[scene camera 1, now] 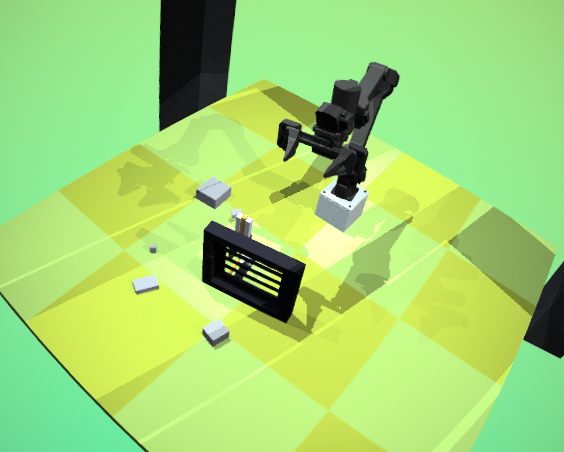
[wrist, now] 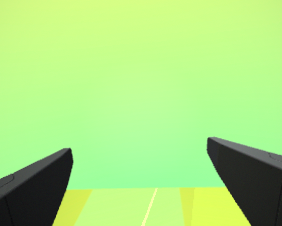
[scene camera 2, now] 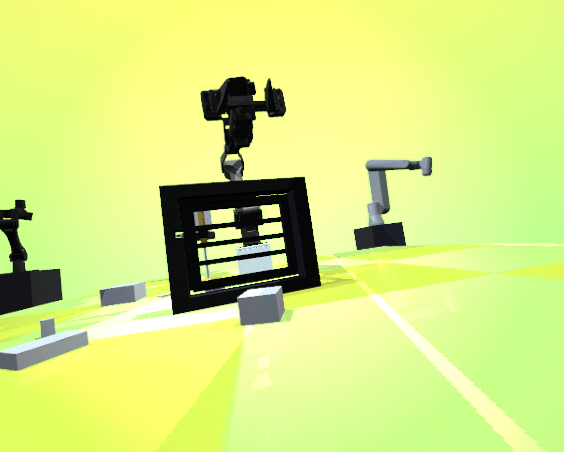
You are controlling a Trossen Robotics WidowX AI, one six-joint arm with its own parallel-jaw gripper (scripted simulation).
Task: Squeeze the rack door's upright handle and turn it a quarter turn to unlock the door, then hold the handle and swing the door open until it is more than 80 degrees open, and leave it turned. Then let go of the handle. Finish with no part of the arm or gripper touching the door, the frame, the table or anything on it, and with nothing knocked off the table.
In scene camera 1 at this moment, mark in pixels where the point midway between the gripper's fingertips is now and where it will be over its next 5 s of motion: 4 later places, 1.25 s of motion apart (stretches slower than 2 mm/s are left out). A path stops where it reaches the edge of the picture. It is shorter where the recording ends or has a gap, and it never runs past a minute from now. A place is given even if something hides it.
The gripper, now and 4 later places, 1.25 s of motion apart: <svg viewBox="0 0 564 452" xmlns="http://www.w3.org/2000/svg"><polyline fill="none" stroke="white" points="304,167 250,210 245,210 242,228 243,230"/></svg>
